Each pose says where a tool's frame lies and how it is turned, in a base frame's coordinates. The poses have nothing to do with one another.
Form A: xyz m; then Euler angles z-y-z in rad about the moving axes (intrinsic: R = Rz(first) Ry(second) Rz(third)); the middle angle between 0 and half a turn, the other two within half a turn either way.
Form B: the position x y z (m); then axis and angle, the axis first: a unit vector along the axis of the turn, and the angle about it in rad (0 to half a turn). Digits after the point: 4 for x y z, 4 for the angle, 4 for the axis.
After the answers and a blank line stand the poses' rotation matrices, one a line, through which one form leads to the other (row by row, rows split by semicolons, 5 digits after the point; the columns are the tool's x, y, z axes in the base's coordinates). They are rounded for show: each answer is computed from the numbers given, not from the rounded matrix.
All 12 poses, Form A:
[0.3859, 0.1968, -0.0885, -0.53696, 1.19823, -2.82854]
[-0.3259, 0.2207, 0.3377, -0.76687, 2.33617, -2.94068]
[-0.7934, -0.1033, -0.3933, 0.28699, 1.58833, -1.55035]
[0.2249, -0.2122, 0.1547, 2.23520, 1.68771, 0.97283]
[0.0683, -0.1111, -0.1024, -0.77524, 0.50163, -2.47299]
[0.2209, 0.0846, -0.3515, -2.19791, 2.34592, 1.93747]
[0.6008, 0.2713, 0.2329, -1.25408, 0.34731, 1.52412]
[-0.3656, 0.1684, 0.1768, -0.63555, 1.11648, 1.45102]
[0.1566, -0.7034, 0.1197, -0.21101, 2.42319, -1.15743]
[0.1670, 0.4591, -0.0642, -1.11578, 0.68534, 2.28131]
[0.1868, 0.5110, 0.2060, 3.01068, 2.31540, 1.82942]
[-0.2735, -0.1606, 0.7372, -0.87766, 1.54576, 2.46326]
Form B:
[0.3859, 0.1968, -0.0885, 0.5159, -0.2335, 0.8242, 2.9568]
[-0.3259, 0.2207, 0.3377, 0.8193, -0.4306, 0.3786, 2.9223]
[-0.7934, -0.1033, -0.3933, -0.6875, 0.5249, -0.5019, 1.9392]
[0.2249, -0.2122, 0.1547, 0.4410, -0.6034, -0.6644, 3.0974]
[0.0683, -0.1111, -0.1024, 0.1865, -0.1642, 0.9686, 3.0383]
[0.2209, 0.0846, -0.3515, 0.8778, -0.4760, -0.0545, 2.3530]
[0.6008, 0.2713, 0.2329, 0.7803, 0.1434, 0.6088, 0.4391]
[-0.3656, 0.1684, 0.1768, 0.7294, 0.4250, 0.5360, 1.3566]
[0.1566, -0.7034, 0.1197, -0.4434, 0.8661, -0.2309, 2.5898]
[0.1670, 0.4591, -0.0642, 0.5395, -0.0693, 0.8391, 1.3317]
[0.1868, 0.5110, 0.2060, 0.5349, -0.7978, -0.2781, 2.5293]
[-0.2735, -0.1606, 0.7372, 0.8035, -0.0803, 0.5898, 2.0887]

-0.45511 -0.39034 0.80032; -0.08747 -0.87485 -0.47643; 0.88613 -0.28684 0.36401
0.35037 -0.77949 0.51927; -0.61476 -0.60967 -0.50038; 0.70662 -0.14391 -0.69281
0.28266 -0.02260 0.95895; -0.95900 0.01465 0.28302; -0.02044 -0.99964 -0.01753
-0.61019 -0.50266 -0.61238; -0.56130 -0.27122 0.78191; -0.55912 0.82084 -0.11665
-0.92527 -0.16098 0.34345; 0.03877 -0.94087 -0.33654; 0.37732 -0.29808 0.87680
0.60867 -0.67365 -0.41918; -0.75095 -0.31860 -0.57841; 0.25610 0.66685 -0.69980
0.96289 -0.24819 0.10601; 0.26942 0.90708 -0.32344; -0.01588 0.34000 0.94029
0.63157 -0.27970 0.72311; 0.76785 0.35480 -0.53340; -0.10737 0.89212 0.43885
-0.48752 -0.59002 0.64358; -0.83212 0.53719 -0.13785; -0.26439 -0.60275 -0.75286
0.45899 -0.84378 0.27816; 0.78671 0.24052 -0.56854; 0.41282 0.47978 0.77420
-0.29803 -0.61615 -0.72906; -0.93585 0.33908 0.09599; 0.18807 0.71090 -0.67768
0.47024 -0.60899 0.63875; 0.41593 -0.48542 -0.76900; 0.77838 0.62730 0.02503

